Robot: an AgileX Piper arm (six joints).
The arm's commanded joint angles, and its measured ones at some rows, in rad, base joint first. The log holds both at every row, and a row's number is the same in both.
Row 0, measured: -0.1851, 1.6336, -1.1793, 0.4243, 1.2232, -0.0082
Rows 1 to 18, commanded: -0.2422, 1.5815, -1.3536, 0.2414, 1.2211, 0.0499; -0.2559, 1.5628, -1.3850, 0.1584, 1.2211, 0.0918; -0.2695, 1.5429, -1.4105, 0.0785, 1.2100, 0.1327; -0.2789, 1.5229, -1.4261, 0.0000, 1.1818, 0.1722; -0.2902, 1.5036, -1.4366, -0.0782, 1.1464, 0.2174; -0.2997, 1.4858, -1.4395, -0.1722, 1.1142, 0.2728; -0.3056, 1.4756, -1.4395, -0.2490, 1.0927, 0.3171; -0.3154, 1.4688, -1.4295, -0.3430, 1.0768, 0.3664; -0.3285, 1.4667, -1.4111, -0.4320, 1.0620, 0.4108; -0.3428, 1.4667, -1.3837, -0.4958, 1.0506, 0.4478; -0.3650, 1.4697, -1.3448, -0.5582, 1.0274, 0.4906; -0.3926, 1.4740, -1.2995, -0.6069, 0.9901, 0.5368; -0.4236, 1.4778, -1.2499, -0.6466, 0.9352, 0.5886; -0.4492, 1.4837, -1.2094, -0.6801, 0.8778, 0.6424; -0.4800, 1.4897, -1.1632, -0.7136, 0.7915, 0.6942; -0.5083, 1.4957, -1.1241, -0.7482, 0.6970, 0.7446; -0.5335, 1.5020, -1.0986, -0.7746, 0.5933, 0.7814; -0.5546, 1.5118, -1.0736, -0.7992, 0.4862, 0.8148
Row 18, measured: -0.4738, 1.4845, -1.1769, -0.6726, 0.8390, 0.6488
